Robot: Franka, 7 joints.
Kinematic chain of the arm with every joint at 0, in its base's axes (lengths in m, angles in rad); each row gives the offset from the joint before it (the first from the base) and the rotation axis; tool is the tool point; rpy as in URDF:
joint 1: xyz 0 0 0.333 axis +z
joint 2: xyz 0 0 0 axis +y
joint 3: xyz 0 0 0.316 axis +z
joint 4: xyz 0.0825 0 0 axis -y
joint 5: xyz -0.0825 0 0.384 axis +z
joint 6: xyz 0 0 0 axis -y
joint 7: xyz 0.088 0 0 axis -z
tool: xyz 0 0 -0.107 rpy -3.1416 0 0
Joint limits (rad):
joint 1: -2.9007..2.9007
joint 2: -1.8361..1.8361
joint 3: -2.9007..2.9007
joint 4: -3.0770..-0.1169
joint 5: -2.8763..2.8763
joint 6: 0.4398..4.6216
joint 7: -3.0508..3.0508
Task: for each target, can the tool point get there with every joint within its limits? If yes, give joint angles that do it. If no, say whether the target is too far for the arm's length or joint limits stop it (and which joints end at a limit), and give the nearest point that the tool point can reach.
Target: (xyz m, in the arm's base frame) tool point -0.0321 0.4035 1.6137
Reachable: no: too far | nearest point -0.0205 0.2577 1.1510 | short by 0.485 m
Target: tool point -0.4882 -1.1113 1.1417
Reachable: no: too far | nearest point -0.2872 -0.6537 0.8087 | short by 0.601 m
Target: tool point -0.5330 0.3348 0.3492
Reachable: yes | joints -1.4954 -1.3917 -1.9074 -1.4855 1.0857 1.1106 -1.0991
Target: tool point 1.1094 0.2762 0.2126
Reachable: no: too far | nearest point 0.8279 0.2061 0.2432 | short by 0.292 m
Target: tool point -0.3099 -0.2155 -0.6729
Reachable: no: too far | nearest point -0.2810 -0.1954 -0.3575 | short by 0.317 m
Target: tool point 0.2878 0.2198 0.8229
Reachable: yes | joints -1.1087 1.0991 2.4470 -2.0360 -1.3500 2.6471 -1.4843
